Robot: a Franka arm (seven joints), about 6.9 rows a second.
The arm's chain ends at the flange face. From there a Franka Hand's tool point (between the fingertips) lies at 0.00 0.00 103.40 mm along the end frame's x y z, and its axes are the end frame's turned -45 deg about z.
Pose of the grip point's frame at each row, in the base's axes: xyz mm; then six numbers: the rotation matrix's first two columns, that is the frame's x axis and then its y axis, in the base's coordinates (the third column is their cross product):
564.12 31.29 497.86 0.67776 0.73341 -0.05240 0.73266 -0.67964 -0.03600
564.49 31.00 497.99 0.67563 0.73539 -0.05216 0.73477 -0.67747 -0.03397
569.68 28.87 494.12 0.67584 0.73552 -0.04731 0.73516 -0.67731 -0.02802
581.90 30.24 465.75 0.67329 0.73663 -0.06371 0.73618 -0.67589 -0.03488
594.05 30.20 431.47 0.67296 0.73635 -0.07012 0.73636 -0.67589 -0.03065
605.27 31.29 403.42 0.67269 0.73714 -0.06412 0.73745 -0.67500 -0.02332
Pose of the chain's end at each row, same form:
570.53 32.74 601.05 0.99732 0.03802 -0.06251 0.03882 -0.99918 0.01160
570.73 32.59 601.19 0.99730 0.04096 -0.06090 0.04182 -0.99904 0.01286
575.12 30.51 597.36 0.99773 0.04116 -0.05327 0.04195 -0.99902 0.01364
589.01 32.66 568.88 0.99665 0.04295 -0.06971 0.04447 -0.99880 0.02039
601.28 33.41 534.57 0.99654 0.04275 -0.07126 0.04483 -0.99860 0.02791
611.52 34.56 506.58 0.99712 0.04394 -0.06183 0.04579 -0.99853 0.02885

